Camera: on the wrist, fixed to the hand. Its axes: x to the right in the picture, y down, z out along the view.
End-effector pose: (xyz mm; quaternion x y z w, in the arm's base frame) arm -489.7 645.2 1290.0 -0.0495 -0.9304 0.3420 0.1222
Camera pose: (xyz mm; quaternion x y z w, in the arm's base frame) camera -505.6 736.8 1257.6 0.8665 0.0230 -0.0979 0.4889
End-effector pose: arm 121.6 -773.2 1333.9 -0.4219 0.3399 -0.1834 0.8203
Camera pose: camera 119.8 -752.3 1237.7 0.2496 0.3004 0.8864 0.2484
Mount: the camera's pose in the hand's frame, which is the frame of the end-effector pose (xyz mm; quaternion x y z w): 25.2 90.6 -29.2 -0.0469 -0.1662 0.9843 0.0380
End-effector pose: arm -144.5 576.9 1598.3 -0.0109 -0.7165 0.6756 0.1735
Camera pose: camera -180.3 619.2 1516.9 0.6015 0.0770 -0.1646 0.7779
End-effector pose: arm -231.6 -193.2 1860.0 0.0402 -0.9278 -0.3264 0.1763
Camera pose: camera -241.2 -144.2 1944.9 -0.9741 -0.0888 0.1109 0.1756
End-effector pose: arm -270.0 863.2 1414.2 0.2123 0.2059 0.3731 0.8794
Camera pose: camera -320.7 945.6 1432.7 -0.2315 0.3648 -0.8541 0.2896
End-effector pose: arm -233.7 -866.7 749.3 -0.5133 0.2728 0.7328 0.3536
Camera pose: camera -295.3 -937.4 719.3 -0.3542 -0.4225 -0.4740 0.6866
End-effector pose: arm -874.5 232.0 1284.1 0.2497 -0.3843 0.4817 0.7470
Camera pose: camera -941.3 304.3 1287.9 0.3237 0.4071 -0.6940 0.4979
